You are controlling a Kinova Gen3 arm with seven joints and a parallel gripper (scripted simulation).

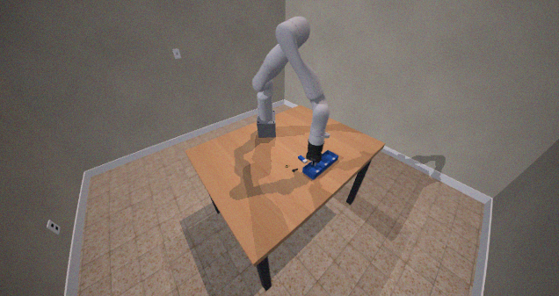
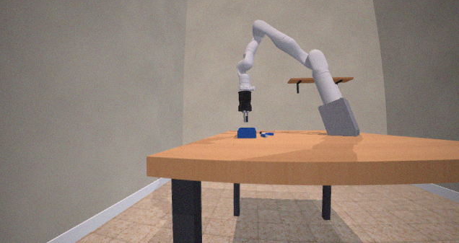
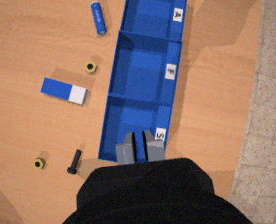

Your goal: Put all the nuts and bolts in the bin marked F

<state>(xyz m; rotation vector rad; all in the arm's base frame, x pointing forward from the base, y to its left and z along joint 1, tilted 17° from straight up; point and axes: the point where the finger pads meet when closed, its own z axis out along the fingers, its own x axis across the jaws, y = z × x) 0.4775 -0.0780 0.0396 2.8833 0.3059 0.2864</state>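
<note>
The blue two-compartment bin lies 9 cm to the left of my hand and 7 cm below it. Also, from my hand: black bolt (9 cm behind, 8 cm below, 6 cm to the right).
</note>
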